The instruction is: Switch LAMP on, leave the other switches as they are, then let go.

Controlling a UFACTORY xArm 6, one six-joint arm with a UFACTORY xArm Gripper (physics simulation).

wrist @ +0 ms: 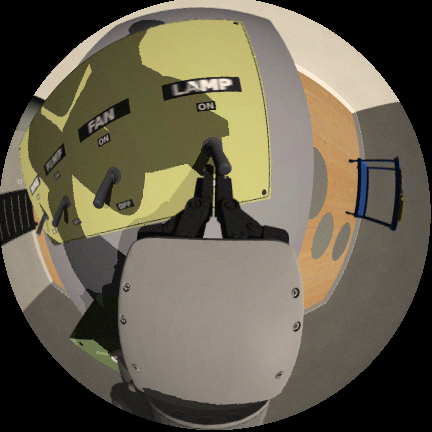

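Note:
The LAMP switch is a dark toggle lever on the yellow panel, below the LAMP label and its ON mark. Its tip points down, away from ON, and slightly right. My gripper is shut and empty, with its fingertips at the lower end of the lever; whether they touch it I cannot tell. The LAMP OFF mark is hidden behind the fingers. The FAN switch points down toward its OFF mark. The PUMP switch also points down.
Another lever stands at the panel's far left, its label hard to read. The panel is on a grey housing. A wooden surface with grey discs lies to the right, with a blue-framed object beyond. A green object shows at lower left.

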